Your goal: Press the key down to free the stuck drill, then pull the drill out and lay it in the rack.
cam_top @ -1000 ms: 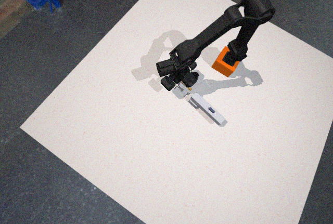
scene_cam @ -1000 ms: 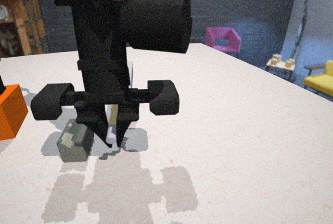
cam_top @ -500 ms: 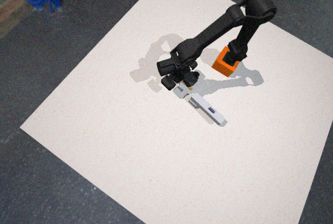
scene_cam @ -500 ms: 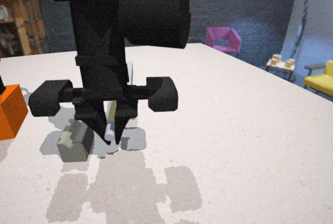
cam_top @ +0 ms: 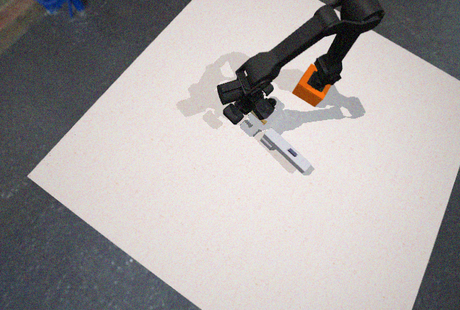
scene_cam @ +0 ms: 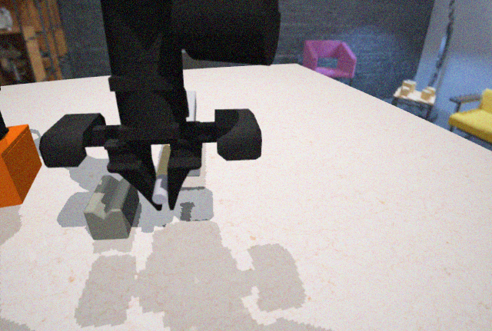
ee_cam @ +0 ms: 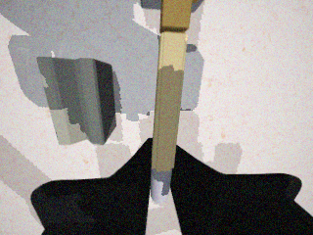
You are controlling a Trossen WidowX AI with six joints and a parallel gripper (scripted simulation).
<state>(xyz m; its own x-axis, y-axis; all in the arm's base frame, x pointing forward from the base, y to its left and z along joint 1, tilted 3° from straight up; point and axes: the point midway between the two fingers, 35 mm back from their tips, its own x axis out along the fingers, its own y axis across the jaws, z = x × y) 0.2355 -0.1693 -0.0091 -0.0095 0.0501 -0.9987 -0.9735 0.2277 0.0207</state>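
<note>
My gripper tip is now 40 mm to the right of the drill, 40 mm below it and 10 mm short of it. From my gripper tip the other things lie so: grey v-notched rack (60 mm behind, 50 mm to the left, 20 mm below); dark key (220 mm to the left, 60 mm ahead, 10 mm above).
</note>
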